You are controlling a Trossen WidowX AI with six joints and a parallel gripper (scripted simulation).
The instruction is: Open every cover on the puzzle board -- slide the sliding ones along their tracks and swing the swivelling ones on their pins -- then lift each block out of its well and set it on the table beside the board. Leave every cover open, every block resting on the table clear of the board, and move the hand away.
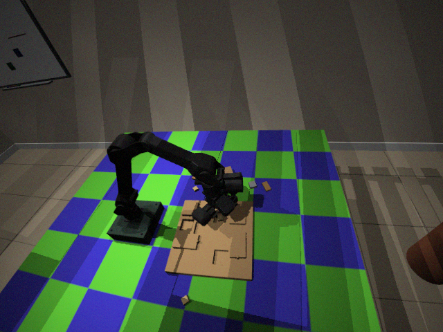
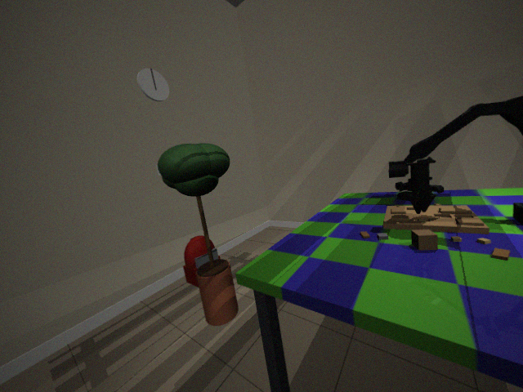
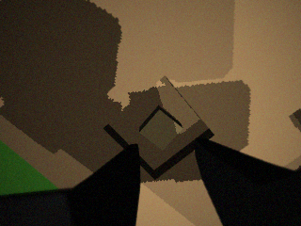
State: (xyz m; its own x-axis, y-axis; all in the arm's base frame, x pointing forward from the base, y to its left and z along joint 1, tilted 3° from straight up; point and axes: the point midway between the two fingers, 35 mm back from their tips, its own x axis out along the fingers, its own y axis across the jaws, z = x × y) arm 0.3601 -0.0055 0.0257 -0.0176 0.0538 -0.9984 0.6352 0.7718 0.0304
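Now: gripper tip 30 mm past the tan puzzle board, 50 mm to the left of it and 30 mm above it. From my gripper tip the other things lie so: brown cube 20 mm ahead, 230 mm to the left, 20 mm below; orange block 200 mm ahead, 160 mm to the left, 40 mm below.
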